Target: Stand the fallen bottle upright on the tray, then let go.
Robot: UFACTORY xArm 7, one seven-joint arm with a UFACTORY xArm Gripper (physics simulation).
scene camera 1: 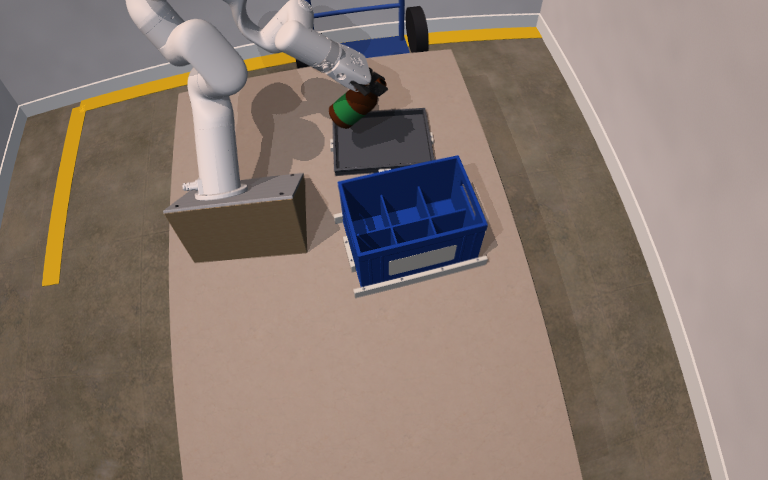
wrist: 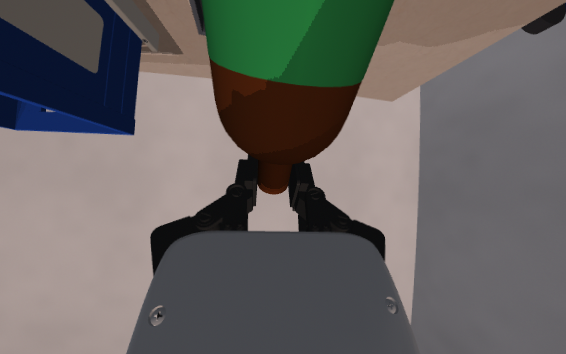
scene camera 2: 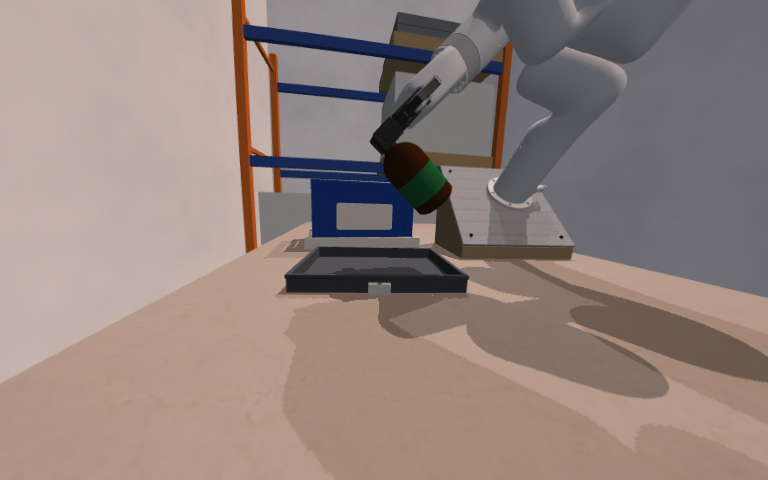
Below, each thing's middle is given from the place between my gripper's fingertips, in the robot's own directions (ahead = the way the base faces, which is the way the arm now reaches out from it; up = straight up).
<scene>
The brown bottle (scene camera 2: pixel 406 166) is 60 mm behind my hand and 40 mm below it. Round my hand: blue divided crate (scene camera 1: pixel 399 222): 310 mm to the right, 130 mm below; dark tray (scene camera 2: pixel 327 269): 200 mm below; white rail (scene camera 1: pixel 473 263): 400 mm to the right, 200 mm below, 10 mm ahead.
</scene>
